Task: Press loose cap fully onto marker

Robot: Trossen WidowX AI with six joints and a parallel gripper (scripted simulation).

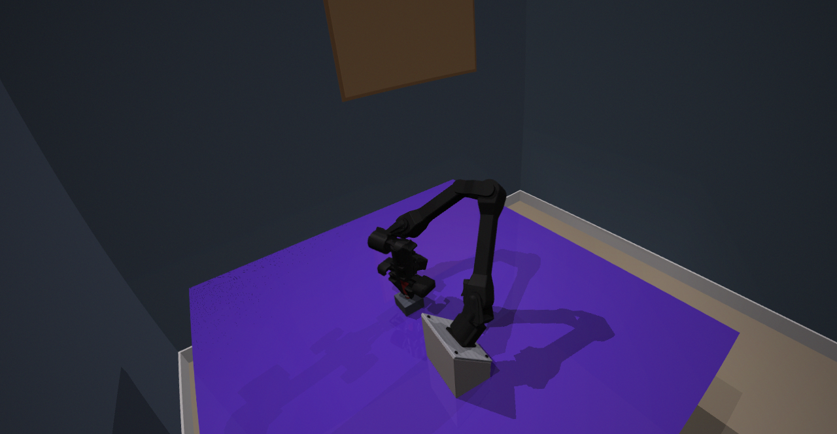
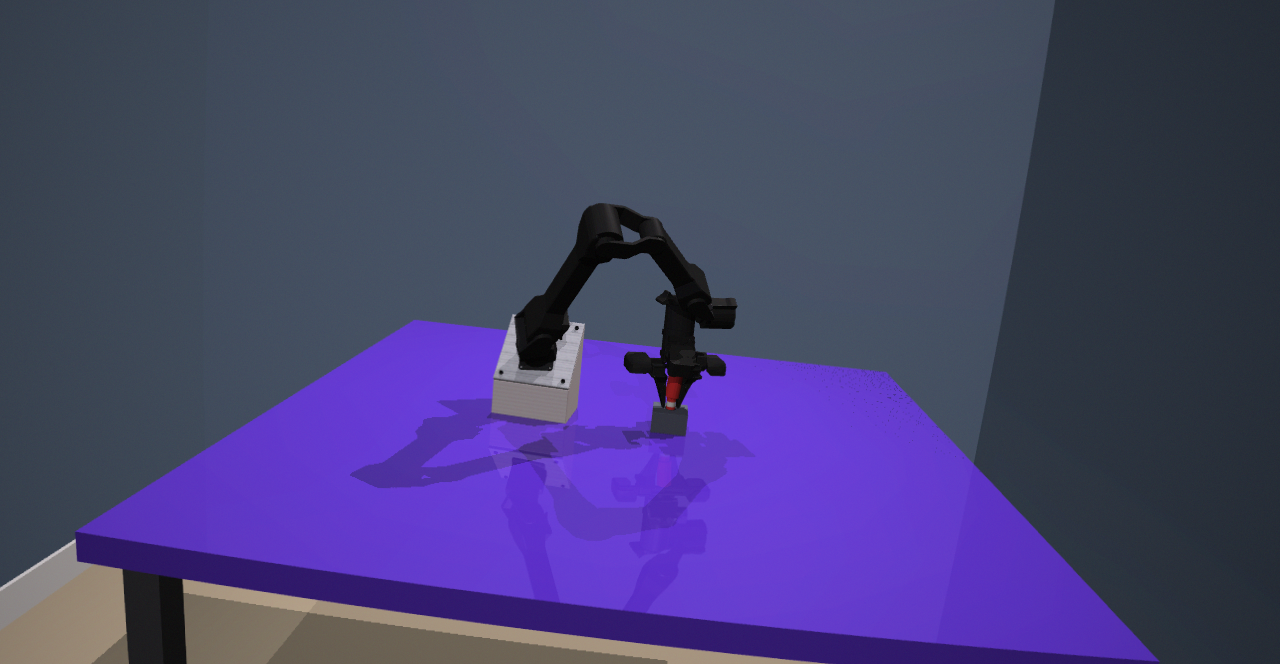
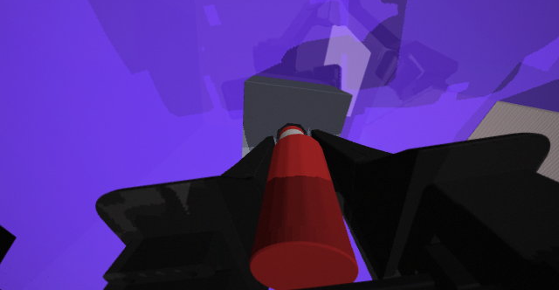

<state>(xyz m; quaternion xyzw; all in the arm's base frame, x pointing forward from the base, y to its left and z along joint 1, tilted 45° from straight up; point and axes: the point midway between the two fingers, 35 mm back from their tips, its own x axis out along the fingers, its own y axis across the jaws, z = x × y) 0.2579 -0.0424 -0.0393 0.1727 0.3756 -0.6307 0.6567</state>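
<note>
My gripper tip is 5 cm below the red cap. Round my gripper tip: holder block 2 cm below.
</note>
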